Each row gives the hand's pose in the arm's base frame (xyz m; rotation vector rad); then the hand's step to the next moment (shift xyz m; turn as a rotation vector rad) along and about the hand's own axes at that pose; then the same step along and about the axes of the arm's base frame.
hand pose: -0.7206 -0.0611 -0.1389 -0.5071 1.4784 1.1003
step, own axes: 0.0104 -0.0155 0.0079 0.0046 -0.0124 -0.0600
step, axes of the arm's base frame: 0.0143 0.0023 -0.0142 -0.0225 -0.0552 -0.0150
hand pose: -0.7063 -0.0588 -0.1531 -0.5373 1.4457 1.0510
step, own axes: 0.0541 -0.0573 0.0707 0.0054 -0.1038 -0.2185
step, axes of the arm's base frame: 0.0750 0.0452 -0.0596 -0.0314 -0.2321 -0.0608
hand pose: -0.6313 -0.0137 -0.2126 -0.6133 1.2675 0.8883
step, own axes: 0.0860 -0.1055 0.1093 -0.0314 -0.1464 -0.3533
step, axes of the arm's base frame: 0.1524 0.0510 -0.0681 -0.0709 -0.3727 -0.0577
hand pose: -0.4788 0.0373 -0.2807 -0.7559 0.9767 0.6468
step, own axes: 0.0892 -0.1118 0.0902 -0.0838 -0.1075 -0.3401
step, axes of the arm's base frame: 0.1669 0.0202 -0.0184 -0.1163 -0.3471 -0.0164
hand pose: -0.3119 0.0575 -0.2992 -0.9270 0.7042 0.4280
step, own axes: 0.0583 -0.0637 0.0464 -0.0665 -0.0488 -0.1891
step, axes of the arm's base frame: 0.0968 0.0067 0.0139 -0.0854 -0.1878 -0.0012
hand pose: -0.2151 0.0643 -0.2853 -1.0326 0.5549 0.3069
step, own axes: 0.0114 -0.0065 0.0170 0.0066 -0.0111 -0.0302
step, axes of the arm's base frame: 0.0175 0.0115 0.0049 0.0021 -0.0319 -0.0076
